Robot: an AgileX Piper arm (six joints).
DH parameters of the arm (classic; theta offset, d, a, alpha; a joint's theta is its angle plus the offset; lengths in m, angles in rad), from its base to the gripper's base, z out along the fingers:
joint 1: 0 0.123 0 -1.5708
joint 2: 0.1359 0 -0.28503 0
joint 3: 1.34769 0 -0.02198 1.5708
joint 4: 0 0.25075 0 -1.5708
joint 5: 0 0 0 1.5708
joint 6: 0 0.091 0 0
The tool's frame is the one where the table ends.
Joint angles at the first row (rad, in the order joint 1, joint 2, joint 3, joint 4, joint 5, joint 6):
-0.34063, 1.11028, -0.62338, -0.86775, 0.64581, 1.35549
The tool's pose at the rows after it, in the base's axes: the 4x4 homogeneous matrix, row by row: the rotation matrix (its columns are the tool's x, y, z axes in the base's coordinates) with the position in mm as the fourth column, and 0 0 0 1 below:
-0.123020, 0.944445, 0.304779, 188.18; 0.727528, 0.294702, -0.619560, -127.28; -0.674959, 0.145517, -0.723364, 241.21; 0, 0, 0, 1
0.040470, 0.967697, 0.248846, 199.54; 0.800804, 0.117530, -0.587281, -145.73; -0.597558, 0.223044, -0.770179, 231.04; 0, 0, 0, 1
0.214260, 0.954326, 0.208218, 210.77; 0.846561, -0.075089, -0.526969, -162.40; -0.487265, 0.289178, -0.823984, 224.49; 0, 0, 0, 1
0.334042, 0.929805, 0.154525, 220.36; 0.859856, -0.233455, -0.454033, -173.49; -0.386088, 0.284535, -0.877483, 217.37; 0, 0, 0, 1
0.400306, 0.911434, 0.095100, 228.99; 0.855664, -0.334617, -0.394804, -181.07; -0.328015, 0.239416, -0.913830, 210.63; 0, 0, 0, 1
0.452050, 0.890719, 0.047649, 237.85; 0.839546, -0.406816, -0.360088, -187.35; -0.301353, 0.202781, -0.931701, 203.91; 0, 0, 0, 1
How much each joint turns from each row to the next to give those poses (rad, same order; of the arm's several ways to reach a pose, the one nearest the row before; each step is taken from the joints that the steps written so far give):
-0.07546, 0.12098, -0.04579, 0.03251, -0.00462, 0.12662
-0.06477, 0.10154, -0.05685, 0.07220, -0.01404, 0.09944
-0.05707, 0.08897, -0.07531, 0.14010, 0.00738, 0.04428
-0.03187, 0.07878, -0.07144, 0.13214, 0.05248, 0.01143
-0.01269, 0.06897, -0.06249, 0.07381, 0.06741, 0.01264
-0.00226, 0.06156, -0.05175, 0.02616, 0.04811, 0.04057

